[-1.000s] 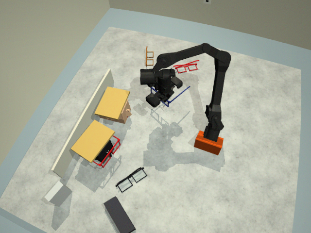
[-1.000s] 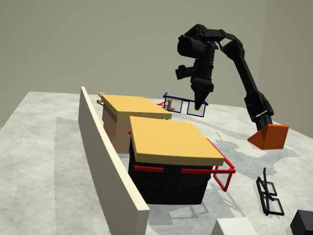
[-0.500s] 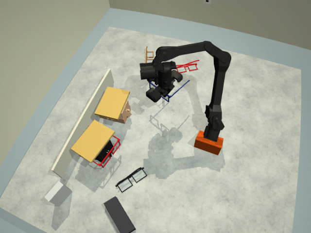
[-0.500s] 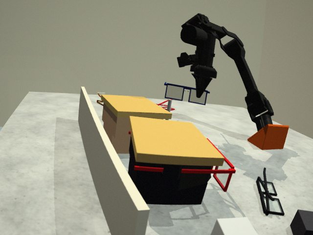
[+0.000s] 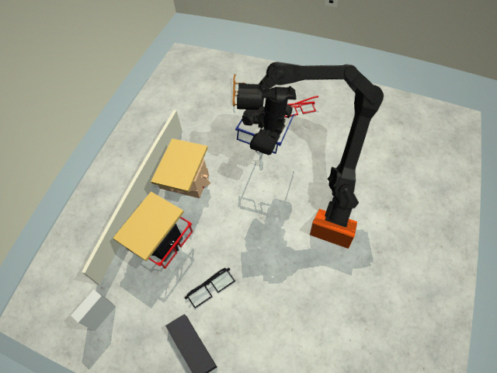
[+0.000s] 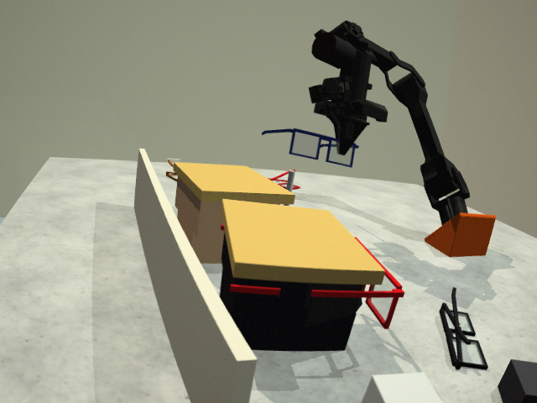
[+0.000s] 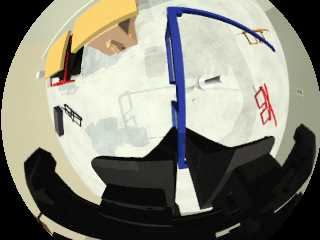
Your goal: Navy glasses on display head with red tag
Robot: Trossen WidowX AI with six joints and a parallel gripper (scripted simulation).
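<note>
Right now the tan head is 210 mm ahead of my gripper tip, 130 mm to the left of it and 80 mm below it. The rest, counted from my gripper tip: black head (200 mm ahead, 350 mm to the left, 80 mm below); then cream board (340 mm ahead, 240 mm to the left, 90 mm below); then grey post (60 mm ahead, 80 mm to the right, 120 mm below).
</note>
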